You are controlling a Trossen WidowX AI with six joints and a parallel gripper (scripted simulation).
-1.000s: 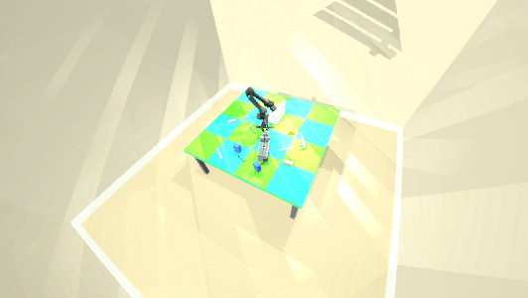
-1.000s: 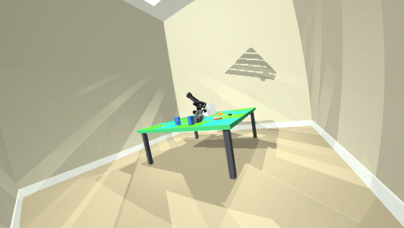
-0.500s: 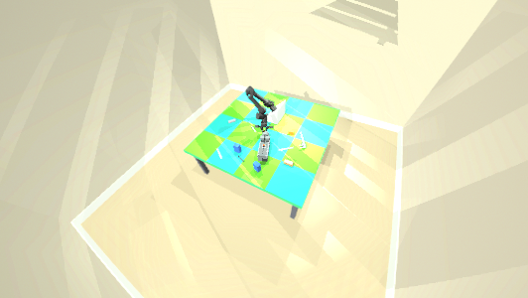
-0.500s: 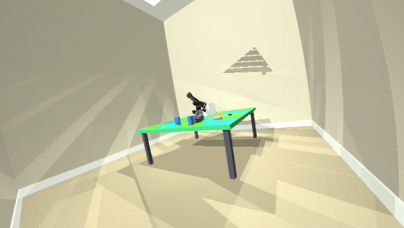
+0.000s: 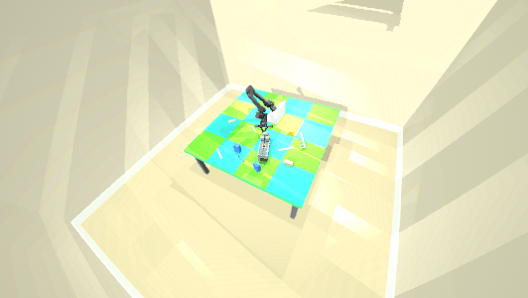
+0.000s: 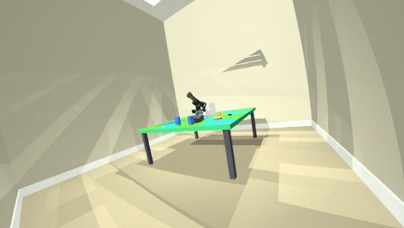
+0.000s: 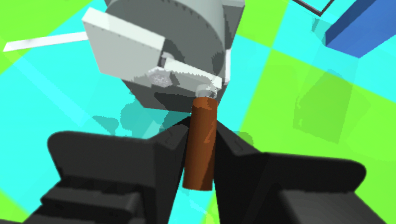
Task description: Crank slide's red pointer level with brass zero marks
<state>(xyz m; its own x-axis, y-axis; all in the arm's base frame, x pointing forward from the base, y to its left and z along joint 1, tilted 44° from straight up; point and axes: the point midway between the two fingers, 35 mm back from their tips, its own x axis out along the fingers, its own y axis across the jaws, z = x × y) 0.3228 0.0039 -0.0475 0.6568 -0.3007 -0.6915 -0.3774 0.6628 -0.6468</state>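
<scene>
Right now the crank handle is 20 mm behind my gripper tip, 10 mm to the right of it and 20 mm above it. Also, from my gripper tip: red pointer (140 mm ahead, 90 mm to the left, 30 mm above); then orange piece (180 mm behind, 230 mm to the left, 40 mm below); then black L-shaped key (330 mm ahead, 80 mm to the right, 40 mm below).
</scene>
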